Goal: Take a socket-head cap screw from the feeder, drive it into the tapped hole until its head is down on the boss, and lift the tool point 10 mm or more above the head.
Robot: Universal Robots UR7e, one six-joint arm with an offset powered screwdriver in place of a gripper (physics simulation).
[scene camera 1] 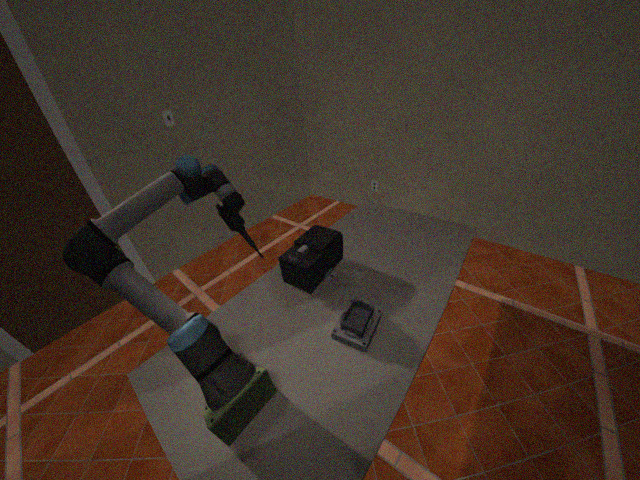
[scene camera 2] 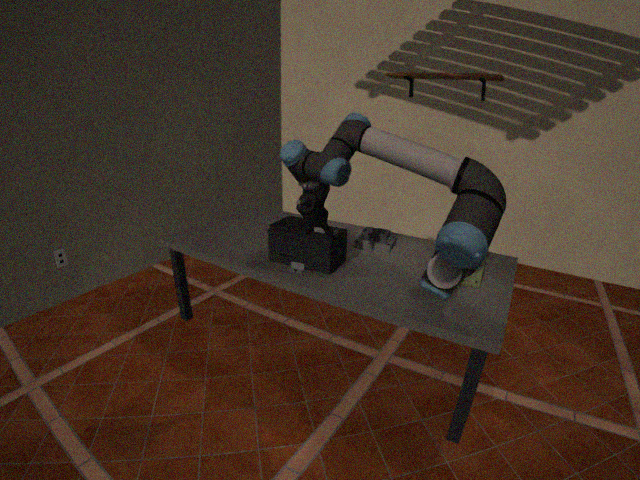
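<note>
The powered screwdriver point(scene camera 1: 261, 255) point(scene camera 2: 312, 202) points down on its long thin bit. In scene camera 1 the bit's tip shows left of the black box-shaped screw feeder point(scene camera 1: 310, 260) point(scene camera 2: 299, 246), apart from it in the picture. In scene camera 2 the dark tool overlaps the feeder's top edge and its tip cannot be made out. Whether a screw sits on the bit is too small and dark to tell. A grey plate-like workpiece with a dark raised block point(scene camera 1: 356, 318) point(scene camera 2: 376, 238) lies on the table apart from the feeder. The tapped hole and any screw head cannot be made out.
The grey table point(scene camera 1: 305, 356) point(scene camera 2: 382, 294) carries the arm's base point(scene camera 1: 242, 405), with a green edge. A light patch point(scene camera 1: 302, 248) shows on the feeder's top. Walls stand behind the table, and a wooden rail point(scene camera 2: 444, 76) is fixed high on one.
</note>
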